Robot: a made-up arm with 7 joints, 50 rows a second.
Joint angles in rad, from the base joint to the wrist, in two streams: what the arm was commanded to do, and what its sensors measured. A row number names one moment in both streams.
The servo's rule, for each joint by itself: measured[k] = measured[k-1] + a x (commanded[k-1-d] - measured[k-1]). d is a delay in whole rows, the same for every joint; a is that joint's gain. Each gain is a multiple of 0.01, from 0.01 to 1. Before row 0 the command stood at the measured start. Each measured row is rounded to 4 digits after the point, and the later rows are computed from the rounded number. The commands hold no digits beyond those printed.
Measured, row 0:
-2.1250 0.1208 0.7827 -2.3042 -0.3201 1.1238 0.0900
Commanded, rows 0 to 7:
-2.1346 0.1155 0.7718 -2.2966 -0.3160 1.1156 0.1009
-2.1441 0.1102 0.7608 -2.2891 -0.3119 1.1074 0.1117
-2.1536 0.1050 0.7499 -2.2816 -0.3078 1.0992 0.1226
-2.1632 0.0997 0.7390 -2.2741 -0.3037 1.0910 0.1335
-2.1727 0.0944 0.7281 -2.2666 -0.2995 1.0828 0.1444
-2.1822 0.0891 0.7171 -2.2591 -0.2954 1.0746 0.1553
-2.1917 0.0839 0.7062 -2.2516 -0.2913 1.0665 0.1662
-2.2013 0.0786 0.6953 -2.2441 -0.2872 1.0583 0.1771
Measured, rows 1 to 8:
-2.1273 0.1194 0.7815 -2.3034 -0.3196 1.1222 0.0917
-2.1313 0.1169 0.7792 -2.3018 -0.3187 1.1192 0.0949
-2.1367 0.1137 0.7760 -2.2996 -0.3174 1.1152 0.0993
-2.1431 0.1099 0.7719 -2.2968 -0.3158 1.1104 0.1048
-2.1502 0.1057 0.7671 -2.2935 -0.3138 1.1049 0.1111
-2.1579 0.1012 0.7616 -2.2897 -0.3116 1.0988 0.1182
-2.1660 0.0965 0.7555 -2.2855 -0.3092 1.0923 0.1259
-2.1745 0.0917 0.7489 -2.2809 -0.3066 1.0855 0.1341
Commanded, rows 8 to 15:
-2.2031 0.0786 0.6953 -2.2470 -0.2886 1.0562 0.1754
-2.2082 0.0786 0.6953 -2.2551 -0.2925 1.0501 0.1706
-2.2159 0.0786 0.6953 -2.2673 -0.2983 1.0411 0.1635
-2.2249 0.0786 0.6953 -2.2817 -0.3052 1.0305 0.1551
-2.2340 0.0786 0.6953 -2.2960 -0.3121 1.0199 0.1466
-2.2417 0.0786 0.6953 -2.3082 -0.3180 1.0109 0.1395
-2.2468 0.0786 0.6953 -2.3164 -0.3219 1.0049 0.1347
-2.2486 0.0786 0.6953 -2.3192 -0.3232 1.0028 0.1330
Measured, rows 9 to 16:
-2.1814 0.0882 0.7430 -2.2772 -0.3044 1.0796 0.1407
-2.1878 0.0856 0.7378 -2.2748 -0.3030 1.0737 0.1455
-2.1945 0.0837 0.7331 -2.2740 -0.3024 1.0672 0.1484
-2.2018 0.0823 0.7289 -2.2748 -0.3027 1.0599 0.1495
-2.2095 0.0813 0.7252 -2.2771 -0.3038 1.0519 0.1490
-2.2172 0.0806 0.7219 -2.2805 -0.3055 1.0437 0.1475
-2.2243 0.0801 0.7190 -2.2844 -0.3075 1.0359 0.1455
-2.2301 0.0797 0.7164 -2.2882 -0.3094 1.0293 0.1435

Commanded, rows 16 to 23:
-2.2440 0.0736 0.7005 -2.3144 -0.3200 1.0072 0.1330
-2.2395 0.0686 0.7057 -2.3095 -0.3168 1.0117 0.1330
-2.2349 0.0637 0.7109 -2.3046 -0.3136 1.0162 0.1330
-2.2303 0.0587 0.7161 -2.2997 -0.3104 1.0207 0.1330
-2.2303 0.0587 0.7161 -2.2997 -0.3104 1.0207 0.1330
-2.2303 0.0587 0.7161 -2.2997 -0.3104 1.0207 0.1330
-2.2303 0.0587 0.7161 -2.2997 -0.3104 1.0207 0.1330
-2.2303 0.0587 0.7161 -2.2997 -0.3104 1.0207 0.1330
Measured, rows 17 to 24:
-2.2334 0.0781 0.7147 -2.2911 -0.3107 1.0249 0.1418
-2.2349 0.0755 0.7137 -2.2931 -0.3114 1.0223 0.1404
-2.2349 0.0723 0.7134 -2.2944 -0.3117 1.0211 0.1392
-2.2338 0.0686 0.7137 -2.2950 -0.3115 1.0210 0.1382
-2.2330 0.0659 0.7140 -2.2955 -0.3114 1.0209 0.1374
-2.2324 0.0640 0.7142 -2.2960 -0.3113 1.0209 0.1367
-2.2319 0.0626 0.7144 -2.2964 -0.3112 1.0209 0.1361
-2.2315 0.0615 0.7146 -2.2968 -0.3111 1.0209 0.1356

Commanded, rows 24 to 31:
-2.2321 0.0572 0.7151 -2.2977 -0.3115 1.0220 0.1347
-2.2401 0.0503 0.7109 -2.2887 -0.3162 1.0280 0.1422
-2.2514 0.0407 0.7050 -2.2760 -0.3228 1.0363 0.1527
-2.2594 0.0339 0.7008 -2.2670 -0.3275 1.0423 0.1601
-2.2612 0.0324 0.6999 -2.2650 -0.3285 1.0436 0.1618
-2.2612 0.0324 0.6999 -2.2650 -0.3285 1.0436 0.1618
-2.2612 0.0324 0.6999 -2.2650 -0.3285 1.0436 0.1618
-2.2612 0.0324 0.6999 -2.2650 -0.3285 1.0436 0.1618
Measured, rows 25 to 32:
-2.2316 0.0603 0.7147 -2.2969 -0.3111 1.0211 0.1355
-2.2336 0.0576 0.7143 -2.2960 -0.3117 1.0225 0.1366
-2.2379 0.0530 0.7133 -2.2938 -0.3130 1.0253 0.1392
-2.2431 0.0478 0.7119 -2.2909 -0.3147 1.0287 0.1425
-2.2474 0.0436 0.7106 -2.2881 -0.3164 1.0317 0.1456
-2.2507 0.0406 0.7094 -2.2856 -0.3179 1.0341 0.1482
-2.2532 0.0384 0.7084 -2.2833 -0.3192 1.0360 0.1504
-2.2551 0.0368 0.7075 -2.2813 -0.3203 1.0375 0.1522

